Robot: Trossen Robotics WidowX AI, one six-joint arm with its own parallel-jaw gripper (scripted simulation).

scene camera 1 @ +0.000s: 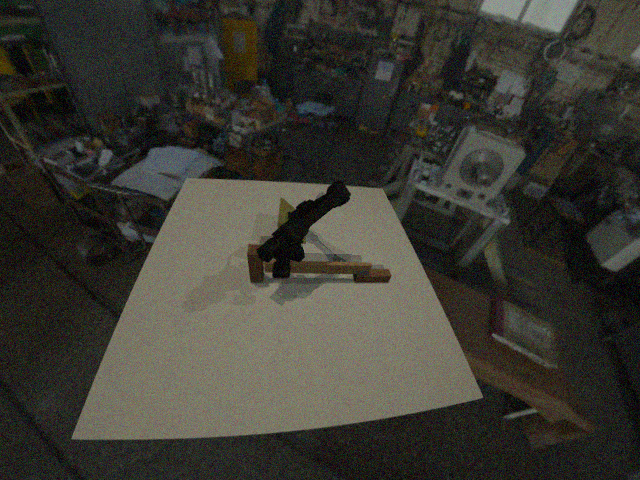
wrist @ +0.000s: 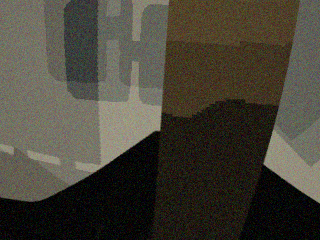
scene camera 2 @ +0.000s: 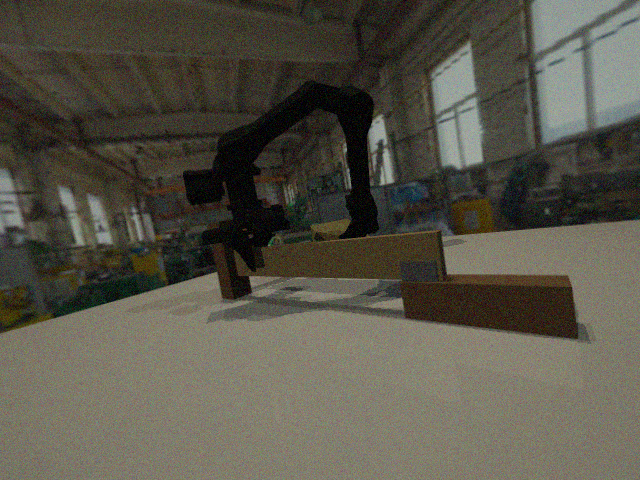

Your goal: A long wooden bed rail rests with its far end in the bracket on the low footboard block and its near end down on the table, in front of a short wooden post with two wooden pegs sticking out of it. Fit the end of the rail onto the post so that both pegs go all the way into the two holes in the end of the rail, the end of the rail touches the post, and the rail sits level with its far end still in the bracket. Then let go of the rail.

Labels:
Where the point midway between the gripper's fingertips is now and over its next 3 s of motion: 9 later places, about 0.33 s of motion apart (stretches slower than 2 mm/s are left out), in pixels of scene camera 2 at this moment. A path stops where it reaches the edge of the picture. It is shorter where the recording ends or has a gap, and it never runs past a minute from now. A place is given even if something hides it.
My gripper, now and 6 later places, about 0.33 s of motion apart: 257, 269; 257, 269; 256, 269; 255, 269; 255, 269; 255, 266; 260, 256

